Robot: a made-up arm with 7 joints.
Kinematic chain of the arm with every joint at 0, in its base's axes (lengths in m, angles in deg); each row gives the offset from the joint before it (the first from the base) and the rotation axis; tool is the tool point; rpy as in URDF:
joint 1: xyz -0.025 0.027 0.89 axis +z
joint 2: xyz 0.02 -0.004 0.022 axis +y
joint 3: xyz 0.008 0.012 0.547 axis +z
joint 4: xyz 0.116 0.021 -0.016 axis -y
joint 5: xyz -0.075 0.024 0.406 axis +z
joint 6: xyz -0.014 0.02 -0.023 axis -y
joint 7: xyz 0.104 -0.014 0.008 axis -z
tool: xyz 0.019 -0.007 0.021 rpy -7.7 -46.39 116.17
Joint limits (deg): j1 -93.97..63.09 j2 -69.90..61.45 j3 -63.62..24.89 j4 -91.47..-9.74 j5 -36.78..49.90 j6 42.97..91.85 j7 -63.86..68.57
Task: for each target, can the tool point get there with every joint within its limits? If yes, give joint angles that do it. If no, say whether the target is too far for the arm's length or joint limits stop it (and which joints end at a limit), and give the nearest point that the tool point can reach.
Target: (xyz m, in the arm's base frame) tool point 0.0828 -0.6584 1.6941
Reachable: yes | joints -72.53 18.62 -27.65 -37.47 30.43 51.39 -35.04
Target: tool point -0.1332 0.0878 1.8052
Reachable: yes | joints -9.31 -52.47 -0.69 -85.15 31.53 72.58 -0.99
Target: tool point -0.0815 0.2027 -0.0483
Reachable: no: joint limits stop it (at a limit: joint 1, joint 2, joint 4, joint 6) | nearest point 0.2481 0.7650 0.6330 | short by 0.943 m
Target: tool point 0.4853 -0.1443 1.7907
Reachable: yes | joints -2.48 4.35 -25.07 -47.43 -14.78 61.13 9.25
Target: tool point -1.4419 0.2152 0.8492
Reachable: no: too far | nearest point -0.9652 0.1519 1.3216 | short by 0.674 m
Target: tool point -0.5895 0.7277 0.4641
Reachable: no: joint limits stop it (at a limit: joint 1, joint 2, joint 3, joint 4, joint 6) | nearest point 0.0135 0.8525 0.7172 | short by 0.666 m
